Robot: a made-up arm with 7 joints. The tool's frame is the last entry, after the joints.
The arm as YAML. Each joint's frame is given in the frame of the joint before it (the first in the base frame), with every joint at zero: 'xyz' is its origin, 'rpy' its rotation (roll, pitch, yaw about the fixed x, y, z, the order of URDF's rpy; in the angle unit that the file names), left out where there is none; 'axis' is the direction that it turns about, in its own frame. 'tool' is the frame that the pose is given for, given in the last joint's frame.
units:
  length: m
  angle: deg
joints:
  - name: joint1
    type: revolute
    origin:
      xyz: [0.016, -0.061, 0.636]
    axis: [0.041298, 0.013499, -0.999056]
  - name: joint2
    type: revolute
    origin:
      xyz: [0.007, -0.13, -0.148]
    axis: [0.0, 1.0, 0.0]
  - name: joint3
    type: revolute
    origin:
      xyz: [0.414, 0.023, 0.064]
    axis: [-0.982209, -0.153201, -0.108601]
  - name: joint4
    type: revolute
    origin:
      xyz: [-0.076, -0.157, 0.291]
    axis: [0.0, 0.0, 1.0]
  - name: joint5
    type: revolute
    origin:
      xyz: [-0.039, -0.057, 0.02]
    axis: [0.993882, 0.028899, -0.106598]
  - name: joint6
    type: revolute
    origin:
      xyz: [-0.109, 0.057, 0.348]
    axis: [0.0, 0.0, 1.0]
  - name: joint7
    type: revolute
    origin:
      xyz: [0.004, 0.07, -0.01]
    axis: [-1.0, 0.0, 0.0]
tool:
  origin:
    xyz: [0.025, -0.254, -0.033]
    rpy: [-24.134, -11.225, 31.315]
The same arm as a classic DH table. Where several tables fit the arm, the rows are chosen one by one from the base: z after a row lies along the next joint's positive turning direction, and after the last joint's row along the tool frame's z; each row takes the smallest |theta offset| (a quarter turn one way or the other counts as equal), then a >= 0, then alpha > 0; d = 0 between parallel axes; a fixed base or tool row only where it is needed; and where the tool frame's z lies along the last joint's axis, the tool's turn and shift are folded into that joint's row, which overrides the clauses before.
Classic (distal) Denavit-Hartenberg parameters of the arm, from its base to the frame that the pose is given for. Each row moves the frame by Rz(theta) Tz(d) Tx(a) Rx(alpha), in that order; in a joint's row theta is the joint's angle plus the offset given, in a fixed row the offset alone. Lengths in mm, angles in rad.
base (fixed): theta offset -1.2549, d 549.9, a 63, alpha -3.0981
joint1: theta offset -1.2551, d 62, a 0.9, alpha 1.5573
joint2: theta offset 1.502, d -173.9, a -18.1, alpha -1.7246
joint3: theta offset 1.5539, d -323.6, a 143.4, alpha -1.6796
joint4: theta offset -0.1257, d 317.5, a 55.8, alpha -1.6776
joint5: theta offset 0, d -148.8, a -60.1, alpha 1.6776
joint6: theta offset -0.0291, d 326.5, a -70, alpha 1.5708
joint7: theta offset 0.2796, d 10.8, a 235, alpha -1.1979
tool (fixed): theta offset 2.0223, d -109.3, a 0, alpha 0

